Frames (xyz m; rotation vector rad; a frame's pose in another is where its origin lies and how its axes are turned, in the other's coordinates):
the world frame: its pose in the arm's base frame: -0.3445 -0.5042 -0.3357 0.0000 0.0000 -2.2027
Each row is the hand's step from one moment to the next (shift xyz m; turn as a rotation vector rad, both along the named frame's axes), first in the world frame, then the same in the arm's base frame.
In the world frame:
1: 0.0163 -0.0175 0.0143 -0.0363 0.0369 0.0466
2: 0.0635 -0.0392 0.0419 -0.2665 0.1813 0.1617
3: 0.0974 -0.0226 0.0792 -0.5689 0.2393 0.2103
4: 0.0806 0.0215 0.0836 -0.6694 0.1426 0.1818
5: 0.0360 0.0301 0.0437 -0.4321 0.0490 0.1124
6: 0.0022 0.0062 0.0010 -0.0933 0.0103 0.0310
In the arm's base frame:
1: -0.0237 -0.0028 0.0143 0.0512 0.0075 0.0466
2: -0.0691 -0.0281 0.0419 0.3037 0.1079 0.1617
3: -0.0758 -0.0652 0.0792 0.5291 0.3177 0.2103
4: -0.0303 -0.0777 0.0836 0.5105 0.4559 0.1818
5: 0.0030 -0.0468 0.0437 0.2948 0.3197 0.1124
6: 0.0037 -0.0054 0.0010 0.0634 0.0692 0.0310

